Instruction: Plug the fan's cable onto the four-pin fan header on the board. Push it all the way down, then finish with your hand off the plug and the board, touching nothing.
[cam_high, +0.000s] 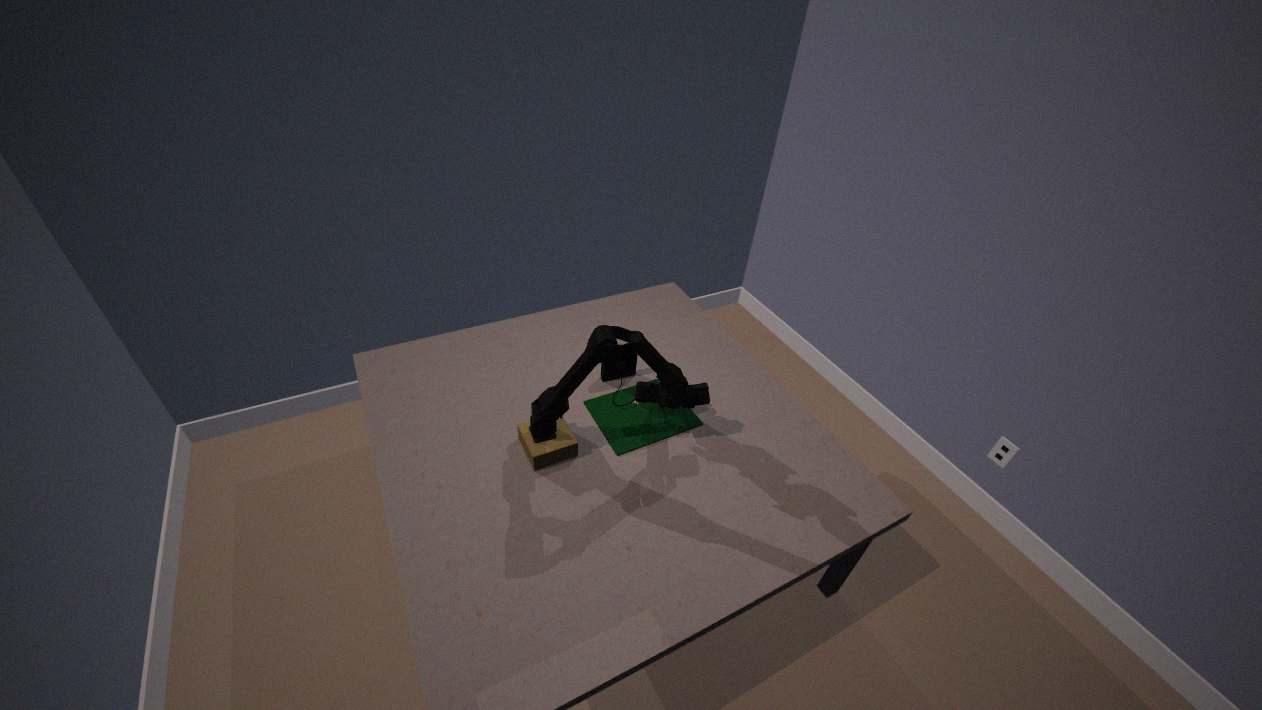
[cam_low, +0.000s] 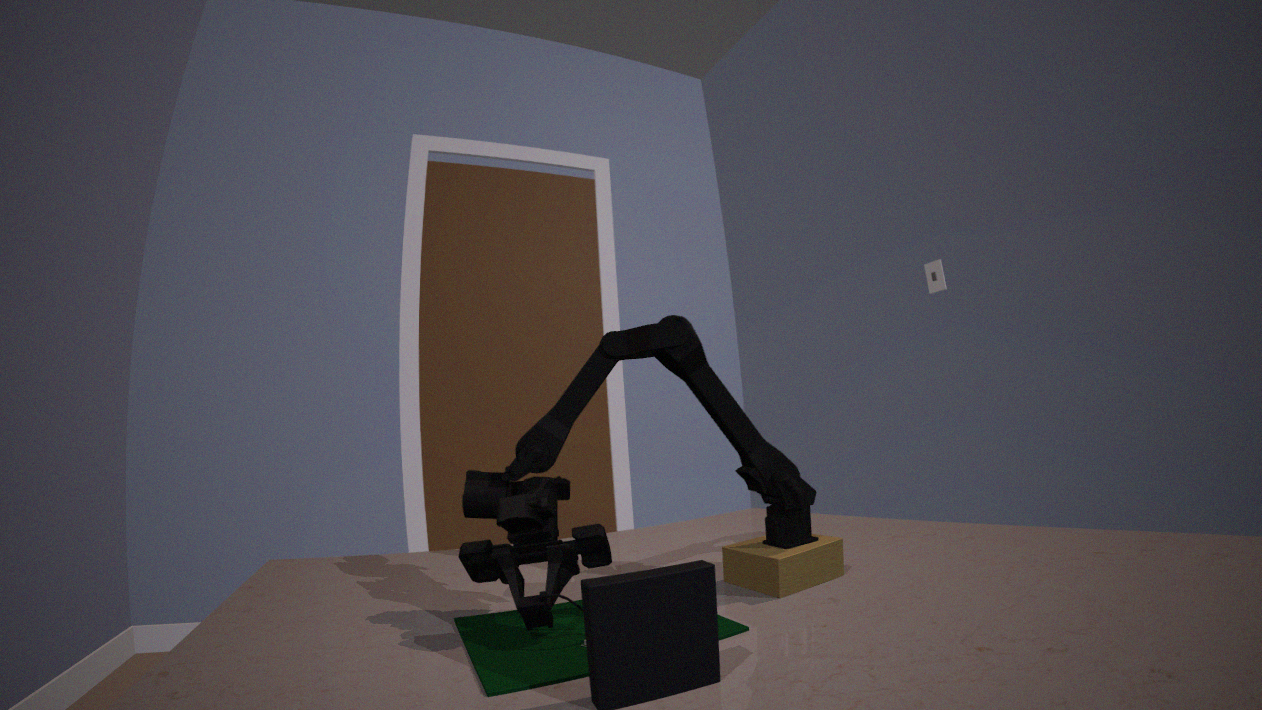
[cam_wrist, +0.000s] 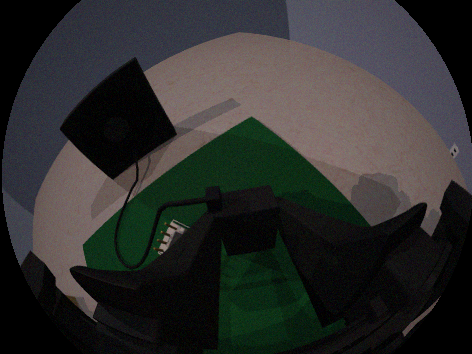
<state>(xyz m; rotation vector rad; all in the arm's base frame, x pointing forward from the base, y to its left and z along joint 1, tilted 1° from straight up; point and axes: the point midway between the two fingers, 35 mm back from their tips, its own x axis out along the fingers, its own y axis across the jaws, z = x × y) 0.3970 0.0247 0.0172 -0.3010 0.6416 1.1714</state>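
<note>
Right now my gripper tip is 7 cm past the green board, 6 cm above it and 2 cm to the left of it. The rest, counted from my gripper tip: black fan plug 1 cm to the right, 1 cm below; then black fan 16 cm to the left, 8 cm behind, 1 cm above; then pale four-pin header 7 cm behind, 5 cm below, 2 cm to the left.
</note>
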